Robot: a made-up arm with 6 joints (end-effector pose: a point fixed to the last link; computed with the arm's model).
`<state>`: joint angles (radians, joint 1 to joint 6).
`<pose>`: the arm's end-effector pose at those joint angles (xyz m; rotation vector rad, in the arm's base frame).
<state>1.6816 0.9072 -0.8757 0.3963 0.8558 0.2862</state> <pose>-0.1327 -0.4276 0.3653 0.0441 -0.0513 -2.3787</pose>
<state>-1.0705 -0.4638 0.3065 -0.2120 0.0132 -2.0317</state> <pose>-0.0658 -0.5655 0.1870 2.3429 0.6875 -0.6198</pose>
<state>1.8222 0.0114 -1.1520 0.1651 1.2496 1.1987</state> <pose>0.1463 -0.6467 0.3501 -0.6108 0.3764 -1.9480</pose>
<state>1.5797 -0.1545 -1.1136 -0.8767 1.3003 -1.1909</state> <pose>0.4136 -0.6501 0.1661 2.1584 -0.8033 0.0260</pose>
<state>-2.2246 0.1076 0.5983 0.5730 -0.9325 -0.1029</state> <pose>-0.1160 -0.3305 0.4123 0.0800 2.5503 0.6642</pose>
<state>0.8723 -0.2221 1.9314 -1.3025 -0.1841 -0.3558</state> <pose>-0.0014 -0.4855 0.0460 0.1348 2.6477 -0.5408</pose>
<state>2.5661 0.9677 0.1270 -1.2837 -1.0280 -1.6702</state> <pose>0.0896 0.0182 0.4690 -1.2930 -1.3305 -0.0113</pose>
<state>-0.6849 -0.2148 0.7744 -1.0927 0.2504 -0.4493</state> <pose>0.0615 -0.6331 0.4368 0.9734 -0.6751 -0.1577</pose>
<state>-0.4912 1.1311 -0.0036 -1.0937 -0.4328 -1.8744</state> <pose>0.3222 -0.1260 0.4324 0.5148 1.3443 0.7571</pose>
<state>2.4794 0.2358 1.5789 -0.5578 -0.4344 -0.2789</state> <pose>0.2283 -0.3513 0.2036 0.5846 2.0992 0.0696</pose>
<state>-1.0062 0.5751 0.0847 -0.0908 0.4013 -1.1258</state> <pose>0.1986 -0.6214 0.4894 0.3081 0.9517 -0.6605</pose>
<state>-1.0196 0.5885 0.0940 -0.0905 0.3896 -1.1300</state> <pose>0.2055 -0.6162 0.4879 0.3010 0.9677 -0.6434</pose>
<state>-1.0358 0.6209 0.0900 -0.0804 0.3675 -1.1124</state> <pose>0.2192 -0.6044 0.4871 0.2387 1.0029 -0.6220</pose>
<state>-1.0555 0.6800 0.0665 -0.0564 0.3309 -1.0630</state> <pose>0.2407 -0.5831 0.4860 0.0968 1.0621 -0.5927</pose>
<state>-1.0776 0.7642 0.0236 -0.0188 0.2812 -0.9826</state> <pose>0.2662 -0.5527 0.4822 -0.1218 1.1364 -0.5520</pose>
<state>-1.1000 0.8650 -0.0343 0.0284 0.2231 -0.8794</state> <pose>0.2896 -0.5172 0.4740 -0.3944 1.2112 -0.4988</pose>
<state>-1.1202 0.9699 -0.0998 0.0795 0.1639 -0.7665</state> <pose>0.3059 -0.4831 0.4628 -0.6857 1.2732 -0.4377</pose>
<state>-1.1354 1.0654 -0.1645 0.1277 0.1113 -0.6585</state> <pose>0.3142 -0.4559 0.4521 -0.9566 1.3156 -0.3788</pose>
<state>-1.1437 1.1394 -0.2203 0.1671 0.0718 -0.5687</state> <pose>0.3167 -0.4383 0.4450 -1.1739 1.3393 -0.3334</pose>
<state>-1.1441 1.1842 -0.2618 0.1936 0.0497 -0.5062</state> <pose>0.3165 -0.4298 0.4427 -1.3171 1.3483 -0.3102</pose>
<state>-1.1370 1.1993 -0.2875 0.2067 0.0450 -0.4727</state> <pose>0.3154 -0.4286 0.4445 -1.3849 1.3472 -0.3107</pose>
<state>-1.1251 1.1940 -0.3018 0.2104 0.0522 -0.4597</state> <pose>0.3142 -0.4317 0.4488 -1.4008 1.3403 -0.3272</pose>
